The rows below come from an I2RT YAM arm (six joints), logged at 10 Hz.
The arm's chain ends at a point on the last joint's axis. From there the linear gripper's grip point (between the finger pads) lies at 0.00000 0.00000 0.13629 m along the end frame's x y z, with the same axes.
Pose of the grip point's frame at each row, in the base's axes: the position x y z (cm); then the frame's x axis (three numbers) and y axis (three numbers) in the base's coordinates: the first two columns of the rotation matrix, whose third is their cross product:
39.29 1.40 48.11 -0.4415 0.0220 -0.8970 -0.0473 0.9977 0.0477
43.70 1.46 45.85 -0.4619 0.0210 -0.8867 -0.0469 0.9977 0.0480
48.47 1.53 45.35 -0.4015 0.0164 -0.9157 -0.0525 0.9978 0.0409
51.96 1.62 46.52 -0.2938 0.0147 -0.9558 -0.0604 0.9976 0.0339
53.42 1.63 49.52 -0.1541 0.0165 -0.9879 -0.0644 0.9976 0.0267
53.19 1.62 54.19 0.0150 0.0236 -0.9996 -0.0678 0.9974 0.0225
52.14 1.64 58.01 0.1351 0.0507 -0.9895 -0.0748 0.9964 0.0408
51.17 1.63 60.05 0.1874 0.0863 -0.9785 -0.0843 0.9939 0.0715
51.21 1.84 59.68 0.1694 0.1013 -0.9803 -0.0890 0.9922 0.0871
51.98 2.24 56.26 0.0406 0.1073 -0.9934 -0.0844 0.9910 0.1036
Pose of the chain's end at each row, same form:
27.08 0.53 54.10 -0.4415 0.0220 -0.8970 -0.0473 0.9977 0.0477
31.63 0.59 52.12 -0.4619 0.0210 -0.8867 -0.0469 0.9977 0.0480
36.01 0.65 50.80 -0.4015 0.0164 -0.9157 -0.0525 0.9978 0.0409
38.96 0.70 50.50 -0.2938 0.0147 -0.9558 -0.0604 0.9976 0.0339
39.98 0.71 51.60 -0.1541 0.0165 -0.9879 -0.0644 0.9976 0.0267
39.59 0.70 53.96 0.0150 0.0236 -0.9996 -0.0678 0.9974 0.0225
38.67 0.71 56.12 0.1351 0.0507 -0.9895 -0.0748 0.9964 0.0408
37.83 0.69 57.41 0.1874 0.0863 -0.9785 -0.0843 0.9939 0.0715
37.83 0.85 57.27 0.1694 0.1013 -0.9803 -0.0890 0.9922 0.0871
38.41 1.15 55.59 0.0406 0.1073 -0.9934 -0.0844 0.9910 0.1036

